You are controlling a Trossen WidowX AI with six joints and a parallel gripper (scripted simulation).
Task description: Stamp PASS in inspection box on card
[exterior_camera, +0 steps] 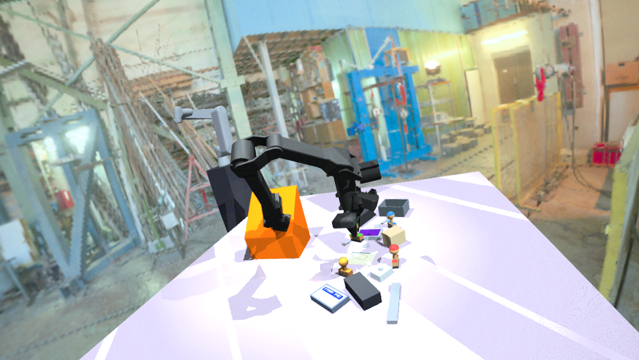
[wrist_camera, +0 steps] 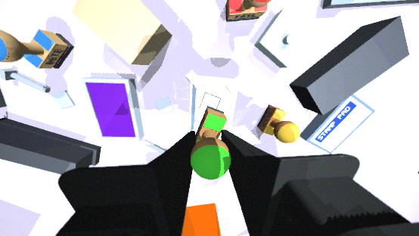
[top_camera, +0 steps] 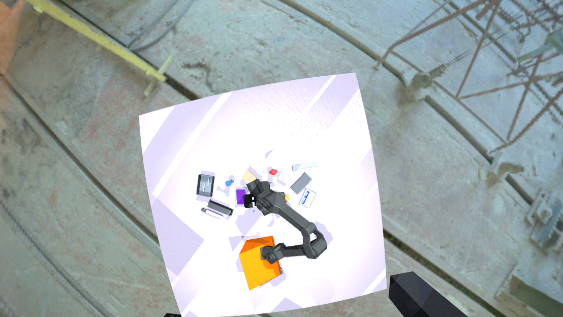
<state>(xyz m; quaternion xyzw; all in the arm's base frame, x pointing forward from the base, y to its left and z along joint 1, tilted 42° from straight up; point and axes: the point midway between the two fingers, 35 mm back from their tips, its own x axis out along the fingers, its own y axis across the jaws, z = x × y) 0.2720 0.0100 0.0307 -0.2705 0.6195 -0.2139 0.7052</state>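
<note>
Now: gripper tip 10 mm to the left of the card and 90 mm above it. Also, from my gripper tip: yellow-knobbed stamp (20 mm behind, 100 mm to the right, 70 mm below); then tan block (100 mm ahead, 80 mm to the left, 60 mm below); then green-knobbed stamp (right at my gripper tip).
</note>
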